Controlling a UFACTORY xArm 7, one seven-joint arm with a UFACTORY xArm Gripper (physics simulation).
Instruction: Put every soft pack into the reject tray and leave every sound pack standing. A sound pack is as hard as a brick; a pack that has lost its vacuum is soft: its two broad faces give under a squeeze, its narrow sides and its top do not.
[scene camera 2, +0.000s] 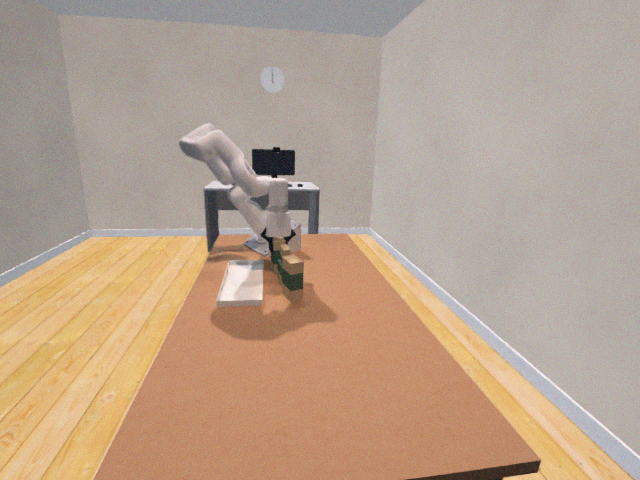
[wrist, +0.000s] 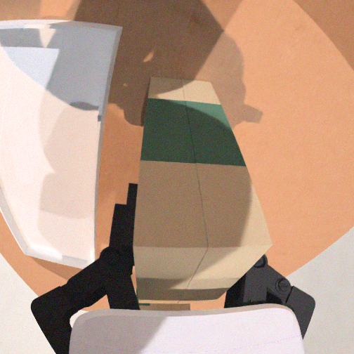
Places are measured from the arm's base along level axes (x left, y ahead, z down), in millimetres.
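Pixels of known places: gripper, fingertip midpoint: (scene camera 2: 278, 251).
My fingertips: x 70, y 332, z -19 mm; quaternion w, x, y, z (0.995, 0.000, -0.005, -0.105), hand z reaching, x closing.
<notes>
For each thing: its top centre in the pictures, then the offset to it from my fingertips. Level surfaces: height alone.
- white reject tray, middle of its top: (scene camera 2: 243, 277) dx -128, dy +135, dz +63 mm
- front pack, middle of its top: (scene camera 2: 289, 275) dx +52, dy +260, dz +5 mm
- partly hidden middle pack, middle of its top: (scene camera 2: 285, 247) dx +35, dy +118, dz -55 mm
- rear pack, middle of its top: (scene camera 2: 275, 238) dx -13, dy -3, dz -55 mm
- brown table, its level: dz +86 mm
Several tan packs with a dark green band stand in a row right of the white reject tray (scene camera 2: 241, 284) (wrist: 70, 165). The front pack (scene camera 2: 292, 280) and a partly hidden middle pack (scene camera 2: 284, 250) are nearer the scene camera. My gripper (scene camera 2: 278, 245) (wrist: 179, 201) is at the rear pack (scene camera 2: 278, 240) (wrist: 172, 205), partly closed on it, fingers pointing down. In the wrist view the left finger lies against the pack's side; the right fingertip is hidden behind the pack. The pack is upright. Whether its faces give cannot be seen. The tray's visible floor holds no pack.
The brown table (scene camera 2: 310, 382) (wrist: 300, 165) carries the tray and packs. A strip of another pack (wrist: 170, 306) shows past the held pack in the wrist view. A desk (scene camera 2: 262, 199) with a monitor (scene camera 2: 273, 162) stands behind the robot arm.
</notes>
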